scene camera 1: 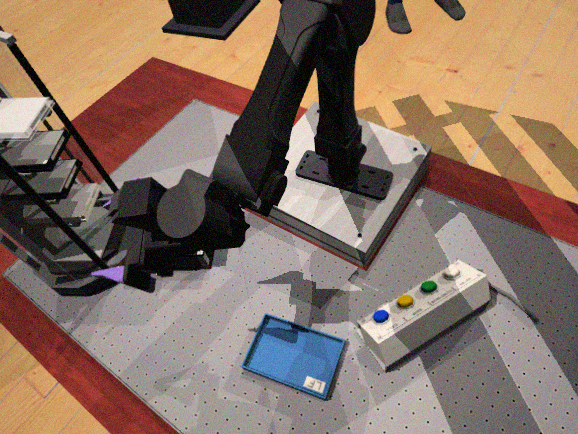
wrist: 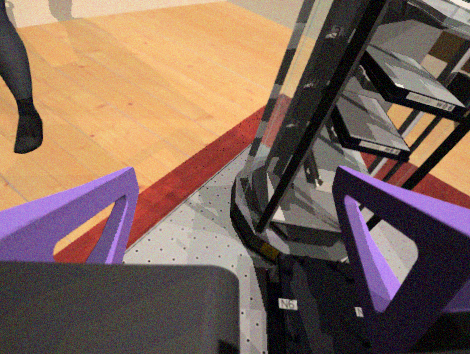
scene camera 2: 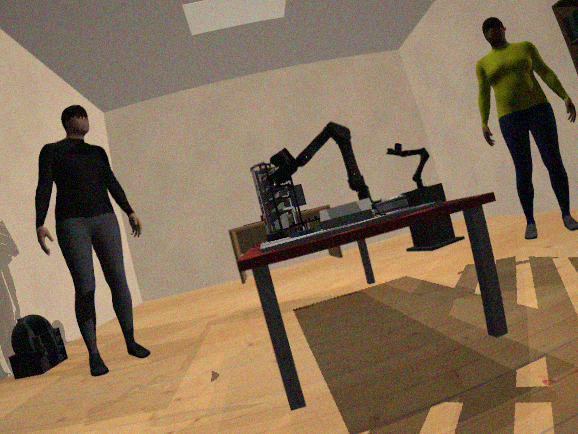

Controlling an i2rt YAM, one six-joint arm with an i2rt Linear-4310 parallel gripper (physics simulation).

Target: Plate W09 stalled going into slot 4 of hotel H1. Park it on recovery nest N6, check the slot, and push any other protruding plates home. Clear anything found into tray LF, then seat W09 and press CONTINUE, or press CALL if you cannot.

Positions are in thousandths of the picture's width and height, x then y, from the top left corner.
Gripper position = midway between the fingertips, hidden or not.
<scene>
The gripper (scene camera 1: 174, 554) is open and holds nothing. Also in view: a slotted rack (scene camera 2: 480, 515).
The gripper shows as well in the wrist view (wrist: 501, 501). The slotted rack is seen too in the wrist view (wrist: 584, 581).
</scene>
